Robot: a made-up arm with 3 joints.
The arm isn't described. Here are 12 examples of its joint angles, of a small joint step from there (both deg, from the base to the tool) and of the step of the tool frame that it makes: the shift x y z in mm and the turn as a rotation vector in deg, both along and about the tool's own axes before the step.
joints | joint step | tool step
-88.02 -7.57 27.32 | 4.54 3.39 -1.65 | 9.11 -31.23 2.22 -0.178 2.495 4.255
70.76 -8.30 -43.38 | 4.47 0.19 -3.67 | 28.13 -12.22 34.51 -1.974 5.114 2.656
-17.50 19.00 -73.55 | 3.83 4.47 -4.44 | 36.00 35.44 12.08 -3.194 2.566 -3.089
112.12 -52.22 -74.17 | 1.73 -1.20 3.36 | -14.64 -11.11 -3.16 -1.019 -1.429 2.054
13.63 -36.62 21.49 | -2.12 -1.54 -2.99 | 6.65 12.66 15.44 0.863 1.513 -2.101
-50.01 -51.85 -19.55 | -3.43 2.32 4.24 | -32.19 33.36 -69.20 -2.894 -7.197 -2.063
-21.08 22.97 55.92 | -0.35 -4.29 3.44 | -3.45 3.45 -10.64 2.029 -3.643 -2.731
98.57 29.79 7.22 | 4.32 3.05 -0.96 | -2.18 -16.08 -19.51 -1.552 -0.670 3.514
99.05 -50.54 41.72 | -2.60 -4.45 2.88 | -20.24 12.02 -16.92 1.562 -5.098 -2.587
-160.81 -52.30 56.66 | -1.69 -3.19 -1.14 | 4.76 12.41 8.98 1.121 -0.401 -2.680
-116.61 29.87 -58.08 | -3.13 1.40 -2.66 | 22.40 17.40 17.09 1.800 3.073 -3.999
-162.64 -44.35 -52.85 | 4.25 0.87 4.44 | -2.32 -5.56 1.50 -2.658 -1.057 1.988
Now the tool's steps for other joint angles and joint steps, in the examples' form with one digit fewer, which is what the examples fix.
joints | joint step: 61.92 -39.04 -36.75 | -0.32 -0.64 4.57
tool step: -24.6 -6.1 -29.8 -0.09 -4.61 1.03
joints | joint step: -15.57 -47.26 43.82 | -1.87 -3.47 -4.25
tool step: 18.4 9.6 30.3 2.25 2.54 -3.16
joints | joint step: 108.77 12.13 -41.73 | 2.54 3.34 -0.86
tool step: 13.4 17.2 -9.3 -3.26 0.27 -0.41
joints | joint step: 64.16 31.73 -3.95 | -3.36 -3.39 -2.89
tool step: 18.2 1.4 42.2 3.23 4.01 -2.88
